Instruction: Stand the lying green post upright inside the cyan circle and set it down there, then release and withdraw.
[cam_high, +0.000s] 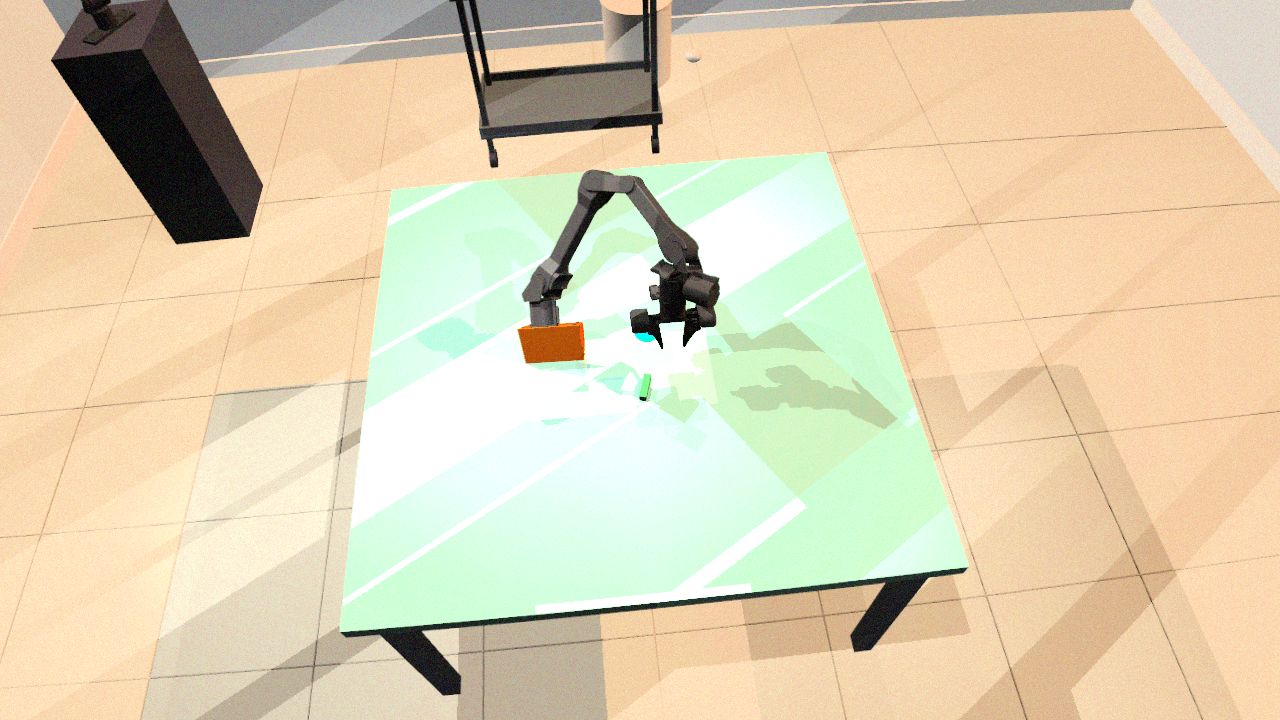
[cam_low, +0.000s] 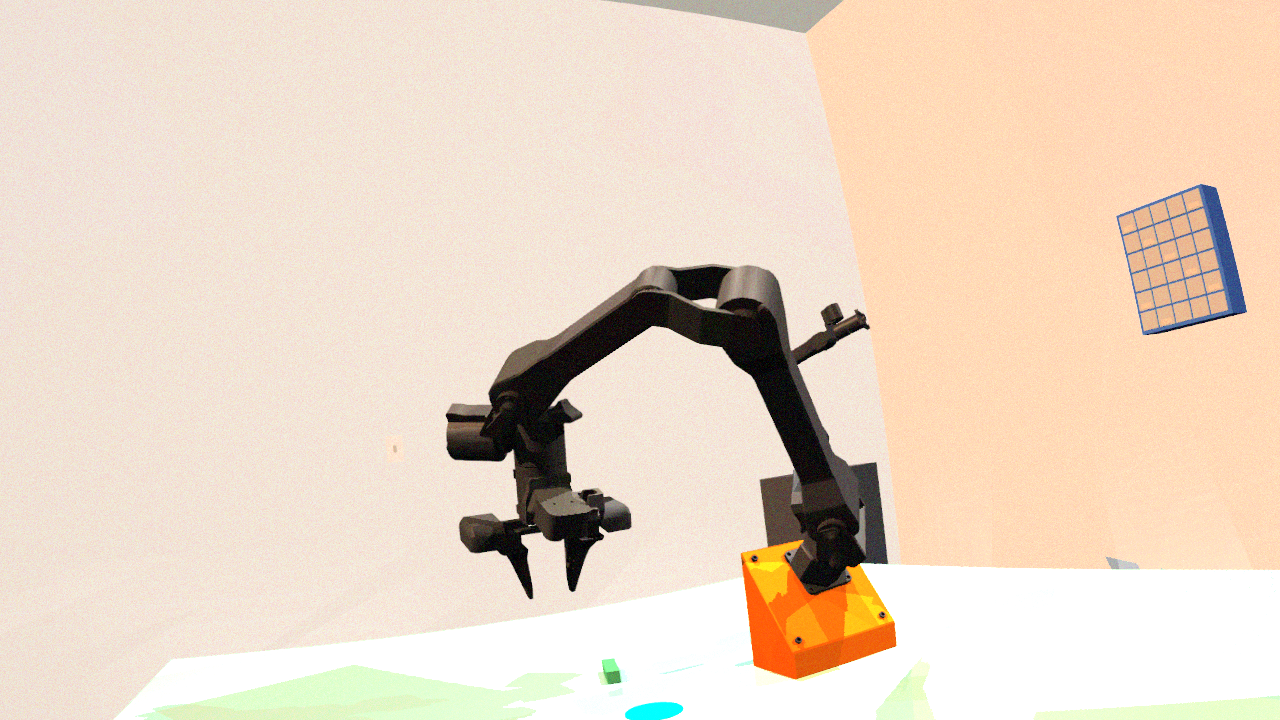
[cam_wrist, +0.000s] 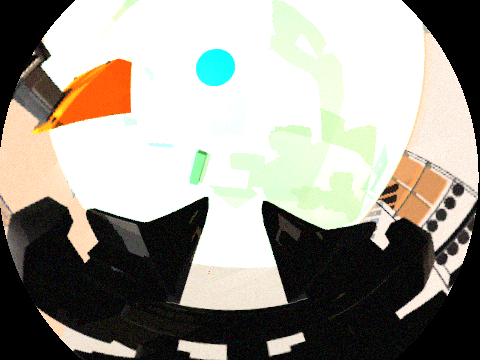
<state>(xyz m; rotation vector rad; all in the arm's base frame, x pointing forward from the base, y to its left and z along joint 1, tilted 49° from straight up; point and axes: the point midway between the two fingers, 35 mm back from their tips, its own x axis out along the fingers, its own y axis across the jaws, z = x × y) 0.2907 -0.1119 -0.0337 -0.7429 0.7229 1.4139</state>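
My gripper tip is now 70 mm past the green post, 30 mm to the left of it and 110 mm above it. From my gripper tip the other things lie so: cyan circle 50 mm behind, 140 mm to the left, 120 mm below.
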